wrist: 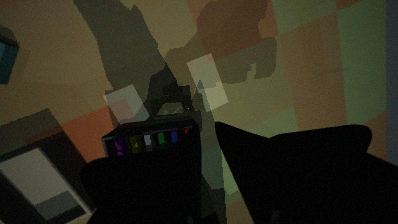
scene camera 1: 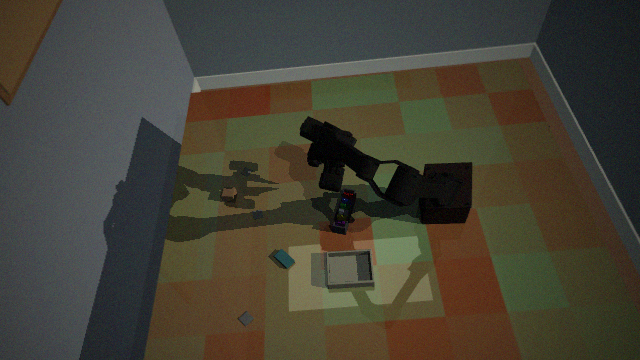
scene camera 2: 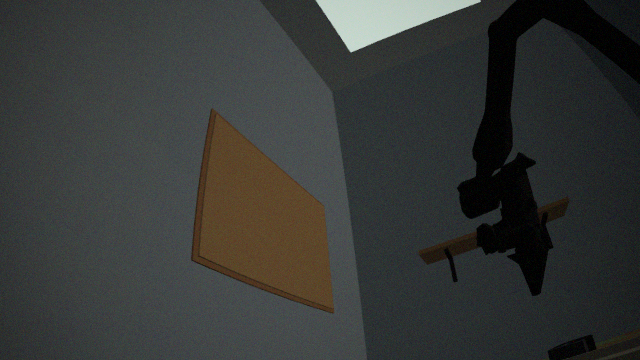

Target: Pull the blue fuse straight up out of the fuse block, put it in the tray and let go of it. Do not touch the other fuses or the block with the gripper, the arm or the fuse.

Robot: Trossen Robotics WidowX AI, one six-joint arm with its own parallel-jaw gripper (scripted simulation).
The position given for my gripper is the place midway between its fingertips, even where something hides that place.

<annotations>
my gripper: wrist 207,127; scene camera 1 334,172; scene camera 2 536,294
</annotations>
